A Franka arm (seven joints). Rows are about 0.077 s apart.
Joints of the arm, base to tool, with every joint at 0 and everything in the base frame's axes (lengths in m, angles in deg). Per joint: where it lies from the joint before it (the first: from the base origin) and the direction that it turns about. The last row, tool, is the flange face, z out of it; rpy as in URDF.
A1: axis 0 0 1 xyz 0 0 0.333
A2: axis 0 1 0 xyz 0 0 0
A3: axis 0 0 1 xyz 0 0 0.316
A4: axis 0 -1 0 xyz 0.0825 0 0
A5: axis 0 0 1 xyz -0.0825 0 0.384
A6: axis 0 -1 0 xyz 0 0 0
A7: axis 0 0 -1 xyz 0.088 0 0
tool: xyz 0 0 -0.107 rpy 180 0 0
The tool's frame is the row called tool.
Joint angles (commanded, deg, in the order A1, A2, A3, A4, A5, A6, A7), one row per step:
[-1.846, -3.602, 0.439, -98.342, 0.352, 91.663, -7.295]
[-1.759, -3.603, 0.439, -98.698, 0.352, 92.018, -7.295]
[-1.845, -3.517, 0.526, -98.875, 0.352, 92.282, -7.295]
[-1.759, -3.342, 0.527, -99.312, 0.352, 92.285, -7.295]
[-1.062, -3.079, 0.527, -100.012, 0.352, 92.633, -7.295]
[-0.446, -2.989, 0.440, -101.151, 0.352, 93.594, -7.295]
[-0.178, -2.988, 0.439, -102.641, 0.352, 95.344, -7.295]
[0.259, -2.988, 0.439, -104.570, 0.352, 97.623, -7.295]
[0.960, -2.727, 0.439, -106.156, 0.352, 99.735, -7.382]
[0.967, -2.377, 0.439, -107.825, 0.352, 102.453, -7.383]
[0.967, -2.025, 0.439, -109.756, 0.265, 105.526, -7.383]
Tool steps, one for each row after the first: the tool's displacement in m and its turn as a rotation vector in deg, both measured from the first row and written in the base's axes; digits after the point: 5 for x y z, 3 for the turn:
[0.00032, 0.00080, -0.00241, 0.000, 0.000, 0.085]
[0.00102, 0.00081, -0.00430, -0.005, -0.001, 0.084]
[0.00129, 0.00161, -0.00953, 0.011, 0.608, 0.171]
[0.00230, 0.00809, -0.01725, 0.019, 1.223, 0.866]
[0.00296, 0.01301, -0.02613, 0.022, 1.491, 1.389]
[0.00404, 0.01550, -0.03597, 0.014, 1.232, 1.645]
[0.00504, 0.01958, -0.04870, 0.005, 0.882, 2.069]
[0.00680, 0.02619, -0.06129, 0.004, 0.617, 2.844]
[0.00956, 0.02628, -0.07454, 0.002, -0.082, 2.836]
[0.01183, 0.02616, -0.08943, -0.083, -0.872, 2.846]

